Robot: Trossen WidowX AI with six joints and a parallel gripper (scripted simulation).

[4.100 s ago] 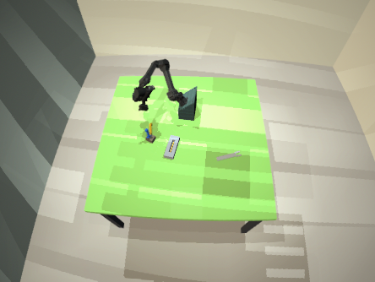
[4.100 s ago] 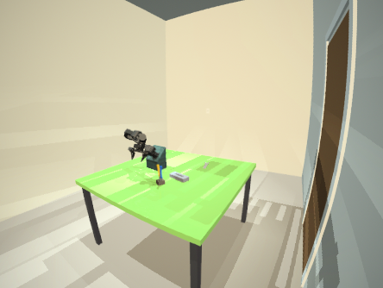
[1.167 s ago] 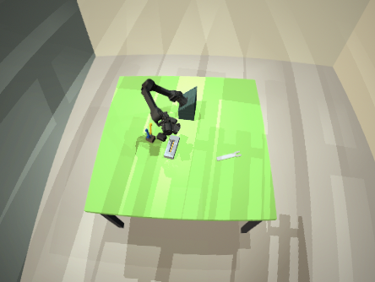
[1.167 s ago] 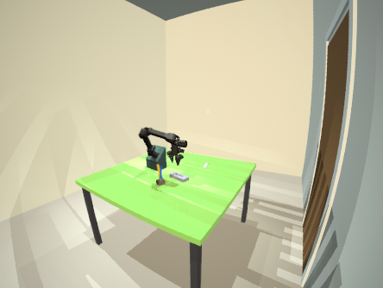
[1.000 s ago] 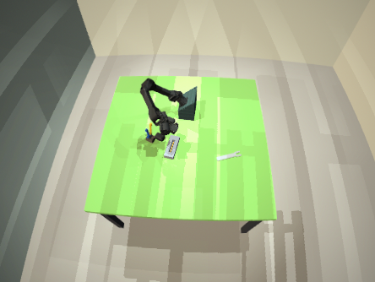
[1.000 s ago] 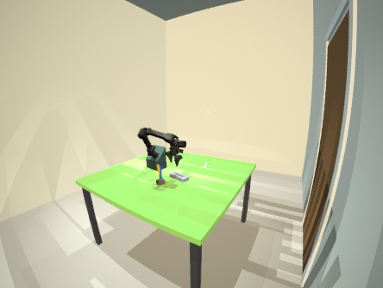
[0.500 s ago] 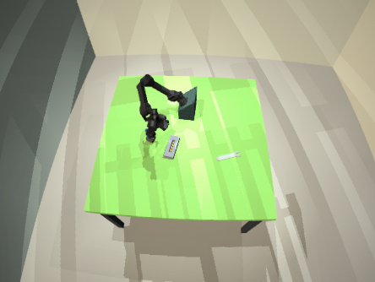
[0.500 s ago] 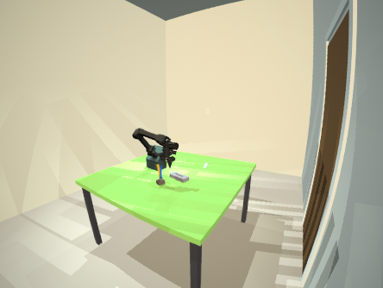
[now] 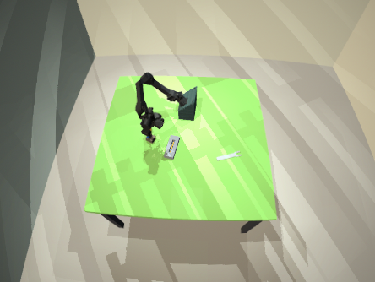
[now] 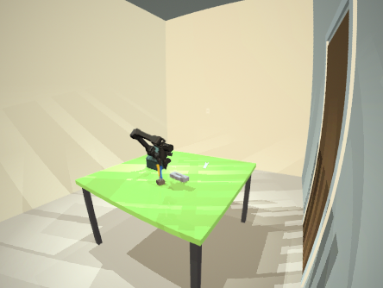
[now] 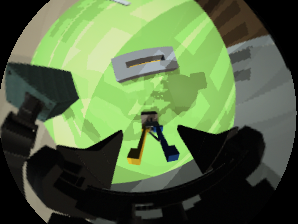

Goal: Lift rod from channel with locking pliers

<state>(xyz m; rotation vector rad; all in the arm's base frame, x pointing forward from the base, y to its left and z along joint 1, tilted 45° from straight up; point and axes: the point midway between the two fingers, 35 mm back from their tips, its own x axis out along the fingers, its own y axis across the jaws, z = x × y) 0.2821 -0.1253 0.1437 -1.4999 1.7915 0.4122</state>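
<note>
My gripper tip is 30 mm past the yellow handle, 30 mm to the left of it and 30 mm above it. Also, from my gripper tip: brown holster (30 mm to the right, 120 mm below); grey channel block (50 mm ahead, 140 mm to the left, 110 mm below); orange rod (50 mm ahead, 140 mm to the left, 120 mm below).
</note>
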